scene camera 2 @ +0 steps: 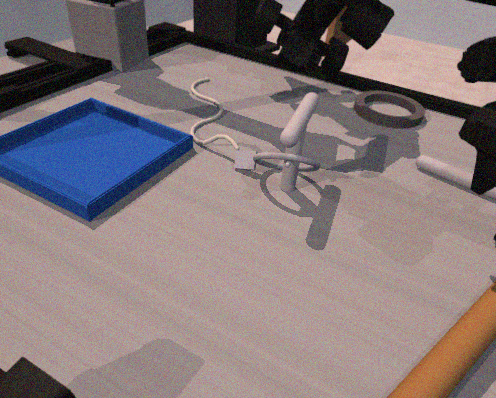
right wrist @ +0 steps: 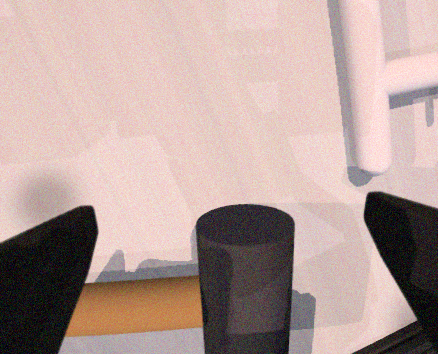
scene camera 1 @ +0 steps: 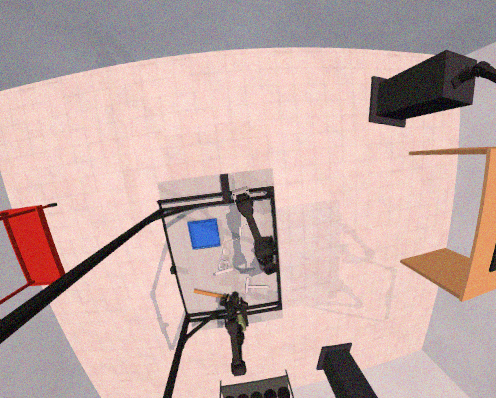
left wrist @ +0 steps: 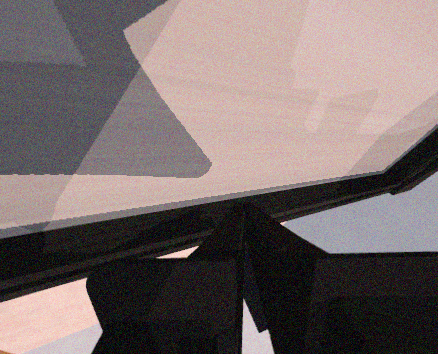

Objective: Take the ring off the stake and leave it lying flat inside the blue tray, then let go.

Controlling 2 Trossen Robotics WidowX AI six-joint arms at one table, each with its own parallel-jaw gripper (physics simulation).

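Places are measured from the left arm's base along level axes (x ahead, y left, z up), in centimetres.
Pixels of known places: left gripper, between the fingertips: [scene camera 1: 271,235] [left wrist: 242,209]; right gripper, between the fingertips: [right wrist: 232,212] [scene camera 1: 234,295]; left arm's base, origin of its link: [scene camera 1: 242,199]; right arm's base, origin of its link: [scene camera 1: 238,328].
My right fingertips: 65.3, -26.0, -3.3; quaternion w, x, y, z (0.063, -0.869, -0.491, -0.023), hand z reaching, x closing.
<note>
For each thing: its top centre in the pictures, then the offset to it from my right fingertips, as dx, dy, dz. "*": a spot on its surface instead.
- thin grey ring, a spot on its surface: [scene camera 2: 270,157] * -24.3, -3.4, -2.7
- pale stake, a spot on its surface: [scene camera 2: 289,175] * -21.8, -2.1, -5.4
- blue tray, centre of its top: [scene camera 2: 89,140] [scene camera 1: 204,234] -48.3, -5.5, -5.7
- hammer's dark head, centre of its top: [right wrist: 256,326] +7.2, -2.5, -3.0
- white T-shaped piece, centre of its top: [scene camera 1: 257,286] +2.8, +16.8, -6.0
- curled white cord, a spot on its surface: [scene camera 2: 208,118] * -38.2, +10.6, -7.3
- small tag, a spot on its surface: [scene camera 2: 245,158] * -28.5, +0.4, -6.2
A thin grey ring [scene camera 2: 270,157] hangs level around a pale stake [scene camera 2: 289,175] whose top leans over, near the middle of the table. The blue tray [scene camera 2: 140,167] [scene camera 1: 204,234] lies empty to the left of the stake. My left gripper [scene camera 2: 325,53] [scene camera 1: 270,269] [left wrist: 242,209] is shut on nothing and hangs above the table's far edge, behind the stake. My right gripper [scene camera 1: 228,298] [right wrist: 232,212] is open, its fingers standing wide on either side of a hammer's dark head [right wrist: 246,263] without touching it.
The hammer's orange handle [right wrist: 133,305] [scene camera 1: 207,293] [scene camera 2: 424,375] lies along the near edge. A dark flat ring [scene camera 2: 388,108] lies at the back right. A white T-shaped piece [scene camera 1: 254,286] [right wrist: 365,88] and a curled white cord [scene camera 2: 207,114] with a small tag [scene camera 2: 245,158] lie on the table.
</note>
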